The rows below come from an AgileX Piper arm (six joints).
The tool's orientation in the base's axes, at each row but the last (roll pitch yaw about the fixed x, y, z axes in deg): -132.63 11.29 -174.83; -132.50 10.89 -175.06; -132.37 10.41 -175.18; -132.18 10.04 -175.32; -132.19 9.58 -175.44; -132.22 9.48 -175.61; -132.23 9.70 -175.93
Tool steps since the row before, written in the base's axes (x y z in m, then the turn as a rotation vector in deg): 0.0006 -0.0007 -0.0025 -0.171 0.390 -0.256; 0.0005 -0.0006 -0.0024 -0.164 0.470 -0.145; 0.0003 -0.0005 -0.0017 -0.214 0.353 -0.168; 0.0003 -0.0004 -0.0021 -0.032 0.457 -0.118; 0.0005 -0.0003 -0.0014 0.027 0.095 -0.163; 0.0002 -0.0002 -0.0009 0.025 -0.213 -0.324; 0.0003 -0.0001 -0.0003 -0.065 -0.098 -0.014
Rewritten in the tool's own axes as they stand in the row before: 0.0000 0.0014 0.0023 0.183 0.439 -0.145; 0.0000 0.0014 0.0021 0.148 0.414 -0.275; 0.0001 0.0009 0.0015 0.211 0.347 -0.184; 0.0001 0.0013 0.0017 0.015 0.394 -0.261; -0.0002 0.0009 0.0012 -0.007 0.185 0.043; 0.0000 0.0005 0.0008 0.045 0.094 0.374; -0.0002 0.0002 0.0003 0.073 -0.061 0.070
